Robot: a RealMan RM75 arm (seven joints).
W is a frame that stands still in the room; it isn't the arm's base.
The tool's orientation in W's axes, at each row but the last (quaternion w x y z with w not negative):
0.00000 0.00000 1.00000 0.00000
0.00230 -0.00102 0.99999 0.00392
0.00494 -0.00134 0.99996 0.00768
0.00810 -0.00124 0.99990 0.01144
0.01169 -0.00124 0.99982 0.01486
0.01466 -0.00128 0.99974 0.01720
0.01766 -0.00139 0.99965 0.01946
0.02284 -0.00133 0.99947 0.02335
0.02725 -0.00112 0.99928 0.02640
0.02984 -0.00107 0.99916 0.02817
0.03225 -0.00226 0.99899 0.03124
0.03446 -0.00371 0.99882 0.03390
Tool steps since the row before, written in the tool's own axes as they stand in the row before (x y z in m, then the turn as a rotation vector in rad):
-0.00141 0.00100 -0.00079 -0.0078 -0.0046 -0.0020
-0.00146 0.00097 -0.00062 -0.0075 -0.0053 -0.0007
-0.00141 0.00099 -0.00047 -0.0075 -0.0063 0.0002
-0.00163 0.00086 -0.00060 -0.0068 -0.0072 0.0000
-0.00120 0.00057 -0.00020 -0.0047 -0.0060 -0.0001
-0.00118 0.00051 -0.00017 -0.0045 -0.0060 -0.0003
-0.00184 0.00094 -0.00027 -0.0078 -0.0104 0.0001
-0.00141 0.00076 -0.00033 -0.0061 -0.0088 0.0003
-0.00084 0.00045 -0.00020 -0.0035 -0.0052 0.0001
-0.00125 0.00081 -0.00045 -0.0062 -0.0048 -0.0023
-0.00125 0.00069 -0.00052 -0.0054 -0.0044 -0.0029
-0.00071 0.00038 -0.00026 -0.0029 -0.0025 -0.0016
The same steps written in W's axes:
0.00141 0.00100 0.00079 0.0078 -0.0046 0.0020
0.00146 0.00097 0.00063 0.0075 -0.0053 0.0007
0.00140 0.00099 0.00050 0.0075 -0.0063 -0.0002
0.00162 0.00085 0.00065 0.0068 -0.0072 -0.0001
0.00119 0.00057 0.00024 0.0047 -0.0060 0.0000
0.00117 0.00051 0.00022 0.0045 -0.0060 0.0002
0.00183 0.00093 0.00037 0.0078 -0.0104 -0.0002
0.00139 0.00075 0.00043 0.0061 -0.0088 -0.0004
0.00083 0.00044 0.00027 0.0035 -0.0052 -0.0002
0.00122 0.00078 0.00057 0.0061 -0.0049 0.0024
0.00121 0.00066 0.00064 0.0052 -0.0046 0.0030
0.00069 0.00037 0.00033 0.0028 -0.0026 0.0016

